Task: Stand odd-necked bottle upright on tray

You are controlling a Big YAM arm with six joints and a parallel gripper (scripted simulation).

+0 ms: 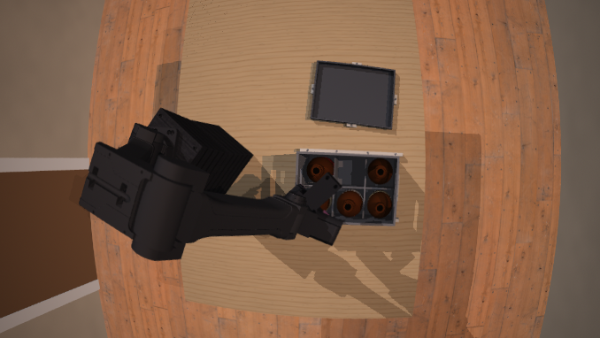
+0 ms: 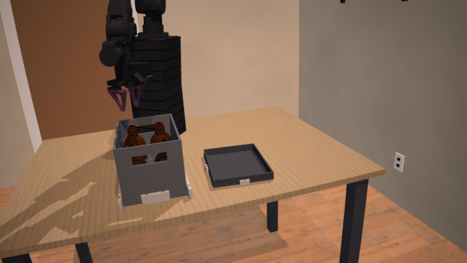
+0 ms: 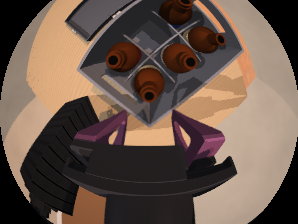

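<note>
Right now the grey crate is 8 cm ahead of my hand, 5 cm to the left of it and 15 cm below it. Also, from my hand: dark tray 6 cm ahead, 33 cm to the left, 22 cm below.
</note>
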